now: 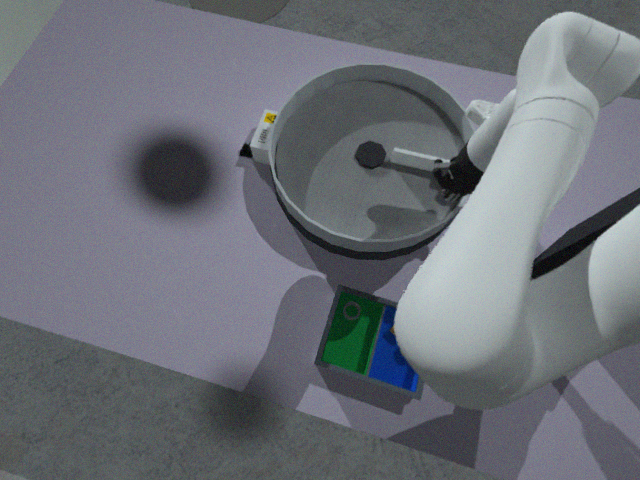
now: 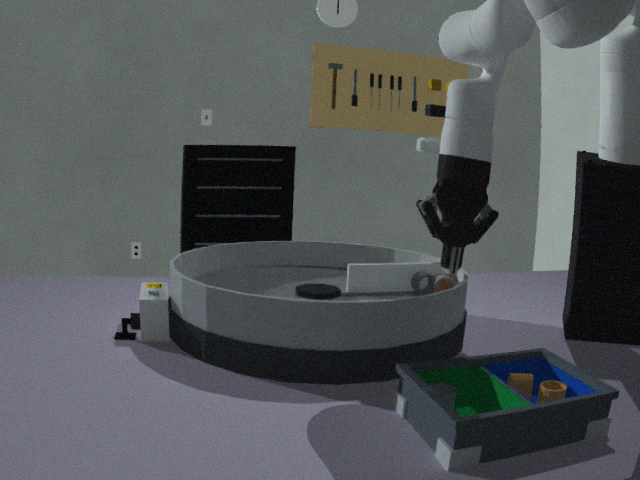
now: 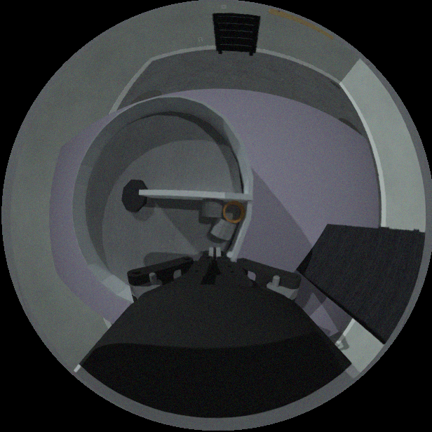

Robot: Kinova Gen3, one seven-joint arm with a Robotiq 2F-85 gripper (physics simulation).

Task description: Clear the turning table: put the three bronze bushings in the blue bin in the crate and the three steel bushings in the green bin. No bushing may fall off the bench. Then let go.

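Places are measured from the arm's base along level axes (x ahead, y left, z up), in centimetres.
Pixels of known places: gripper, fingertip midpoint: [image 1: 449, 197] [image 2: 449, 272]; arm's base at its link origin: [image 2: 623, 160].
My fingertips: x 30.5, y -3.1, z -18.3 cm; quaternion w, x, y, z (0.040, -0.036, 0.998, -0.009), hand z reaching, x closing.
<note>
Ahead of a thing's pixels: the offset from my fingertips to its top centre. "spot": to the spot under its first point.
My gripper [image 1: 448, 196] [image 2: 452, 266] [image 3: 214, 254] is shut and empty, low over the right side of the turning table [image 2: 320, 325] [image 3: 82, 200], beside the bushings. A bronze bushing @(dy -5.9, dx -2.0, dz -1.9 cm) [image 2: 444, 285] [image 3: 224, 212] stands at the wall. Two steel bushings lie close by: one steel bushing @(dy -6.1, dx +1.2, dz -1.2 cm) [image 2: 415, 282] [image 3: 212, 209] against the white divider, the other steel bushing [image 3: 221, 230] nearer my fingers. The blue bin [image 1: 392, 369] [image 2: 574, 381] holds two bronze bushings, one bronze bushing @(dy +25.1, dx +1.8, dz -5.9 cm) [image 2: 520, 384] tilted, the other bronze bushing @(dy +28.0, dx -0.9, dz -6.6 cm) [image 2: 552, 393] upright. The green bin [image 1: 343, 347] holds a steel bushing @(dy +24.7, dx +11.2, dz -6.6 cm) [image 1: 344, 310] [image 2: 444, 396].
The white divider @(spot: dy -7.2, dx +8.3, dz -1.2 cm) [image 1: 413, 158] [image 2: 382, 279] [image 3: 190, 194] runs from near the dark hub @(dy -7.3, dx +16.8, dz -3.6 cm) [image 1: 370, 154] [image 2: 317, 290] to the raised wall. The crate @(spot: dy +35.6, dx +9.3, dz -7.2 cm) [image 2: 506, 435] stands in front of the table. A white box @(dy -6.5, dx +40.2, dz -3.9 cm) [image 2: 154, 316] adjoins its left side; a black panel [image 2: 602, 248] [image 3: 370, 275] stands right.
</note>
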